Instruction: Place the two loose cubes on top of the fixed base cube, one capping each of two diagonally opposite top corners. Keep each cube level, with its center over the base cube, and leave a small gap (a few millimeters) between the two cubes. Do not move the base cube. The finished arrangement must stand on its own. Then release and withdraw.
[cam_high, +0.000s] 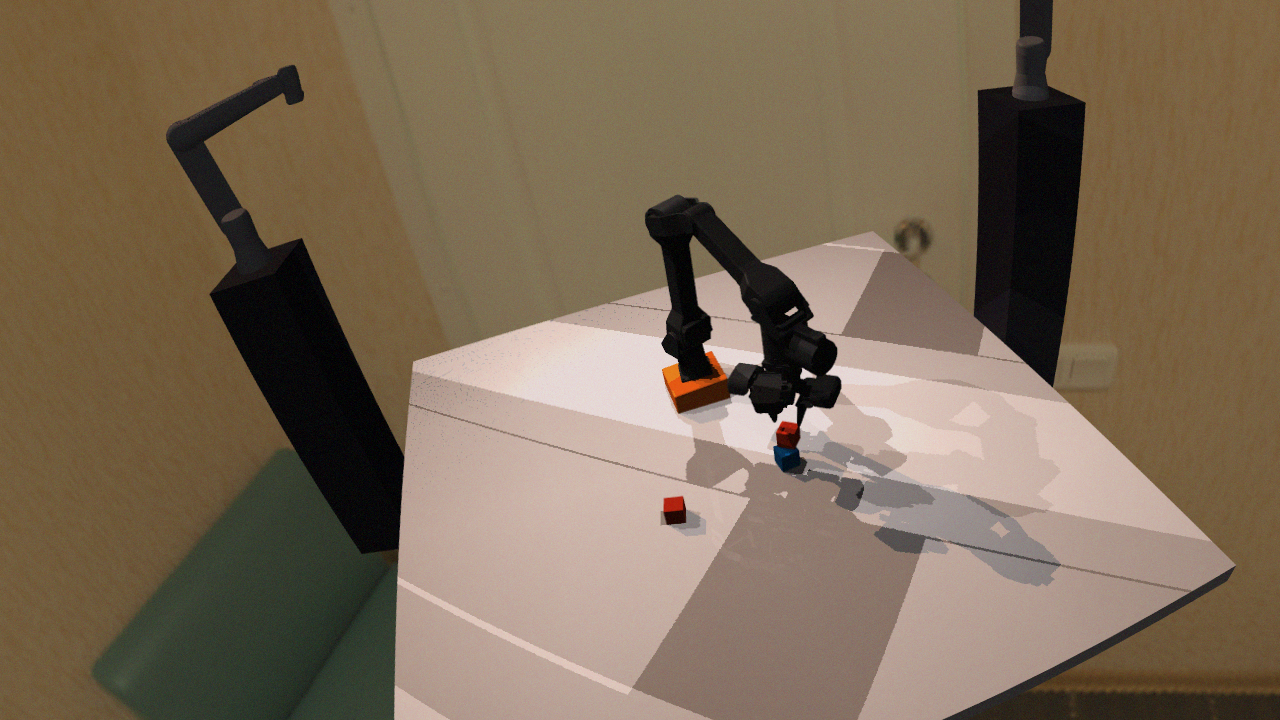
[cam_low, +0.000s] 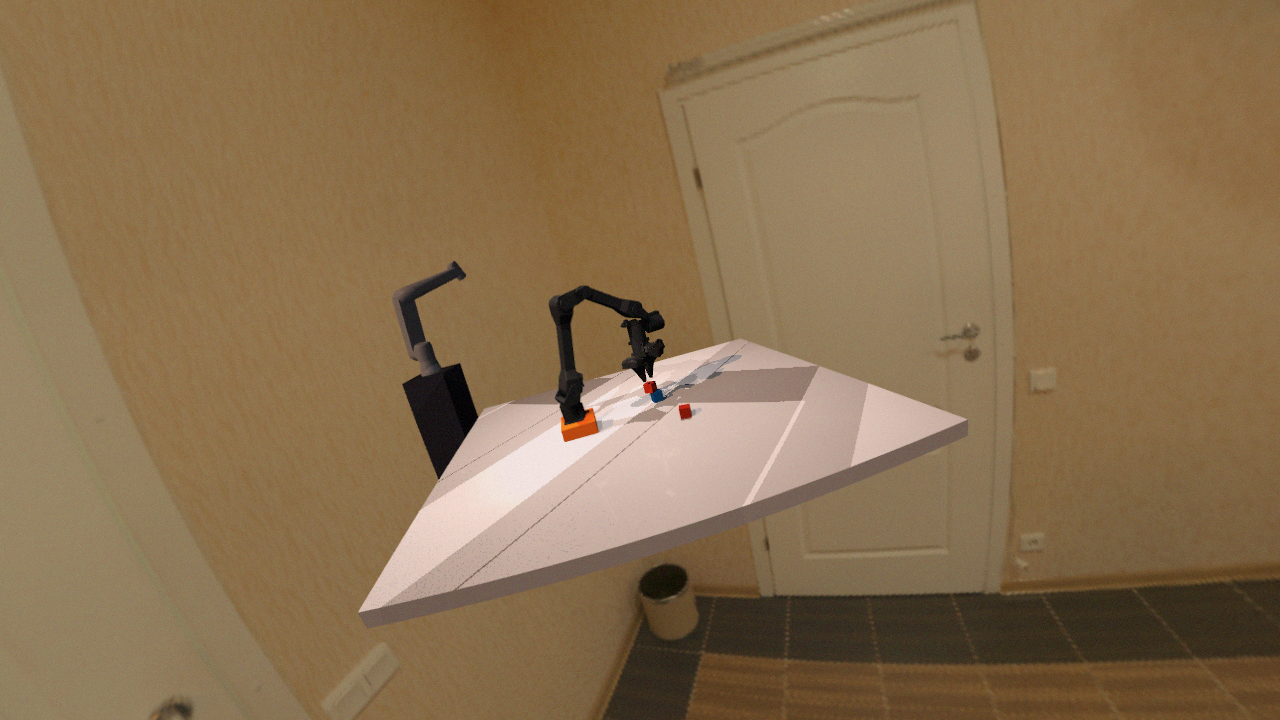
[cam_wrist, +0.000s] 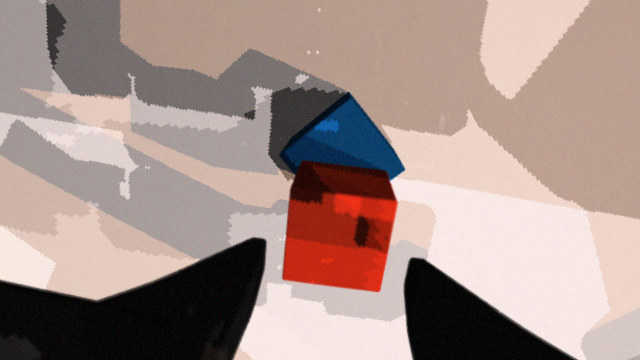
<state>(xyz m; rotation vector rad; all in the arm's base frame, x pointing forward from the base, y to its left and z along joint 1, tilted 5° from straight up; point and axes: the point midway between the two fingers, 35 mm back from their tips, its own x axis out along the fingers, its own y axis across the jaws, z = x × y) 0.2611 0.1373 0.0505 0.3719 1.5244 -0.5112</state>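
My gripper tip is 2 cm short of the blue cube, 1 cm to the left of it and 6 cm above it.
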